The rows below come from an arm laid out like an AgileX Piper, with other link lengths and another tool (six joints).
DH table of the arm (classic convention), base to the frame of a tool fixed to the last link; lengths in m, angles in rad. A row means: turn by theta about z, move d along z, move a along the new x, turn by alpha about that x. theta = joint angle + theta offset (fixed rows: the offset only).
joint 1: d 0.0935  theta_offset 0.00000  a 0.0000  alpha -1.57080
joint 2: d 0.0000  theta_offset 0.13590  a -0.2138  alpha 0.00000
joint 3: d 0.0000  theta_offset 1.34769  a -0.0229  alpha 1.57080
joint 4: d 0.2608  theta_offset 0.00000  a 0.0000  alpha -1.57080
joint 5: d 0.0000  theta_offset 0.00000  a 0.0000  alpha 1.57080
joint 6: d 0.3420  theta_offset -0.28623  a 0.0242  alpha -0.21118
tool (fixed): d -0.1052  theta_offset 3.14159  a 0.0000  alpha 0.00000
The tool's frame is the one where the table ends.
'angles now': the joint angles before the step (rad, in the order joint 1, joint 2, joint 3, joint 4, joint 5, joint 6). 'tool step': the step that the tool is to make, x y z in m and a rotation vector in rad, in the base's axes. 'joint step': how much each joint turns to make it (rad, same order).
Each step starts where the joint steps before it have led.
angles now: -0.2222 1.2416 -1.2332 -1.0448 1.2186 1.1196
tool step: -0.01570 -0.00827 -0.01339 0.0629 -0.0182 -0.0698
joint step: -0.0725 0.0023 0.0000 0.0638 0.0000 0.0049
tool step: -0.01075 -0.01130 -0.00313 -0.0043 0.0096 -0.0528
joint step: -0.0453 0.0183 0.0000 -0.0122 0.0000 0.0135
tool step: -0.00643 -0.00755 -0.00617 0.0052 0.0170 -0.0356
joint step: -0.0316 0.0238 -0.0001 -0.0039 0.0000 0.0076
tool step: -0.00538 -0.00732 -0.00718 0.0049 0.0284 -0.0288
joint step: -0.0278 0.0294 0.0001 -0.0068 0.0000 0.0018
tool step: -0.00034 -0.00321 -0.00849 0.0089 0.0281 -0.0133
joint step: -0.0086 0.0317 0.0000 -0.0045 0.0028 0.0049
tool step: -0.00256 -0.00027 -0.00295 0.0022 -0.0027 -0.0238
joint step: -0.0024 0.0099 0.0000 -0.0038 0.0119 0.0224
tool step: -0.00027 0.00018 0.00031 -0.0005 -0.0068 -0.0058
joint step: 0.0001 0.0000 -0.0019 0.0000 0.0024 0.0074
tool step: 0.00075 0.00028 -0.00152 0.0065 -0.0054 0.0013
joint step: -0.0023 0.0000 0.0001 0.0080 -0.0046 0.0000
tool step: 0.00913 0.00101 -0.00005 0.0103 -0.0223 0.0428
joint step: -0.0001 -0.0111 0.0000 0.0244 -0.0391 -0.0207
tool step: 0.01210 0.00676 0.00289 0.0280 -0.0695 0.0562
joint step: 0.0000 -0.0401 0.0000 0.0631 -0.0530 -0.0248
